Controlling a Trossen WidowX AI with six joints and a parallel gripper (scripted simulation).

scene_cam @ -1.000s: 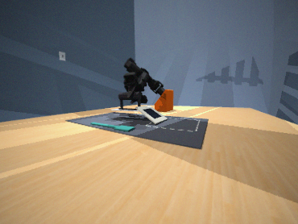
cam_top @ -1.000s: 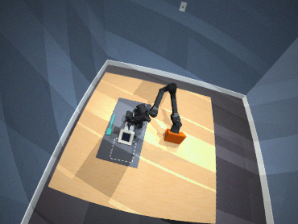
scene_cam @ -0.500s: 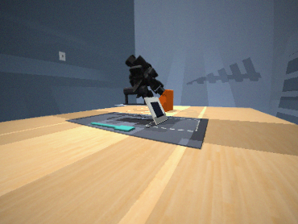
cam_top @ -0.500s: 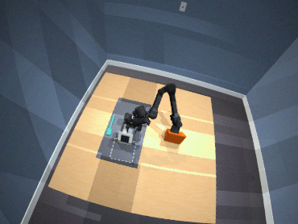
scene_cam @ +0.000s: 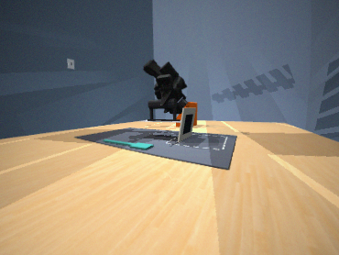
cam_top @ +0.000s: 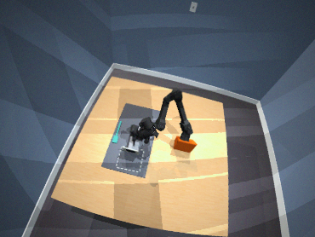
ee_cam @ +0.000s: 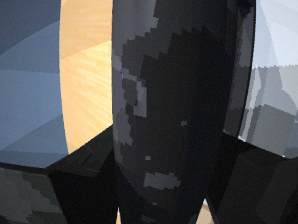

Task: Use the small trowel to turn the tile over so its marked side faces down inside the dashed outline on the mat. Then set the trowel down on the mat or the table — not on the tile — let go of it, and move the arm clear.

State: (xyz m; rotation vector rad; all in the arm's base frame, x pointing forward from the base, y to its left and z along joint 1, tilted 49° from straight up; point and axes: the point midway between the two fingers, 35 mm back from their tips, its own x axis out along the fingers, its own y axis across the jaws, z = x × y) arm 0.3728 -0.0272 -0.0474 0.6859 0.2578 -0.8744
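My gripper tip is 90 mm to the right of the tile, 50 mm above it and 10 mm past it. Round my gripper tip: teal trowel: 140 mm ahead, 110 mm below, 60 mm to the right.
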